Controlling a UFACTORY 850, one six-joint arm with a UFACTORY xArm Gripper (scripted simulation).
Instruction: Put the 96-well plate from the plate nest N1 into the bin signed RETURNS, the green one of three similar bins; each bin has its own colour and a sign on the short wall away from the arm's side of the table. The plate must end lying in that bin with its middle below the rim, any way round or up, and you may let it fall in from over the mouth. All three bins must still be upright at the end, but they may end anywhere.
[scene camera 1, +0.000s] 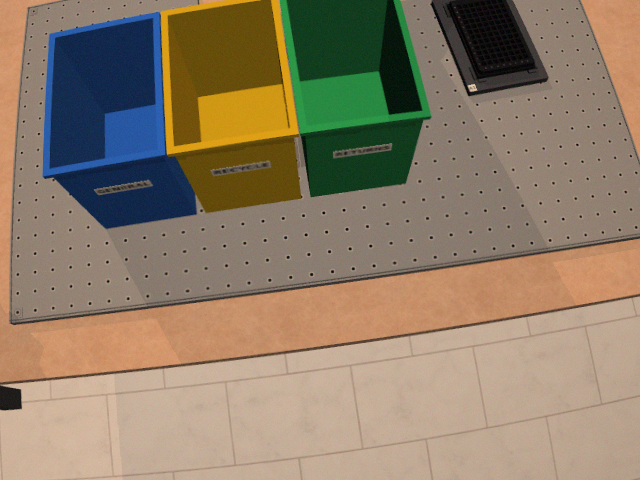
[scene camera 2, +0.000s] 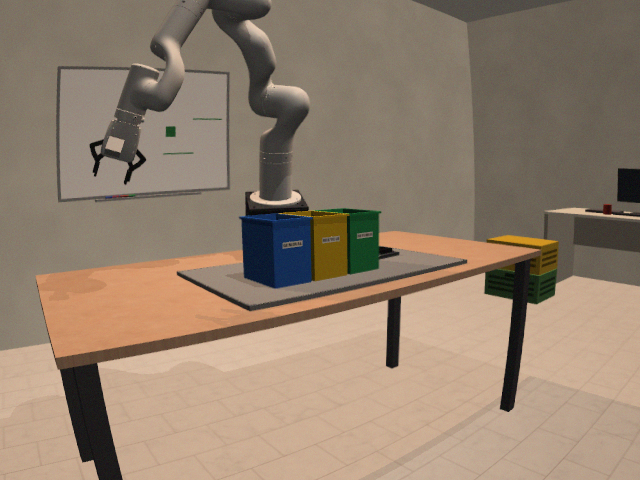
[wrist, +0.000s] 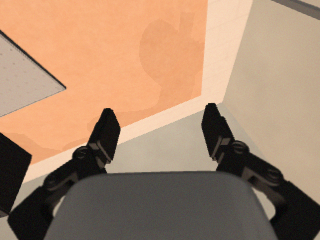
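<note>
Through scene camera 1 I can see a blue general bin (scene camera 1: 100, 98), a yellow recycle bin (scene camera 1: 222, 78) and a green returns bin (scene camera 1: 360, 68). Scene camera 2 gives me my gripper (scene camera 2: 110, 179), and in that same view I find the yellow recycle bin (scene camera 2: 328, 233), the green returns bin (scene camera 2: 362, 228) and the blue general bin (scene camera 2: 277, 253). The green returns bin is out of frame in the wrist view, and the blue general bin is out of frame in the wrist view too.
</note>
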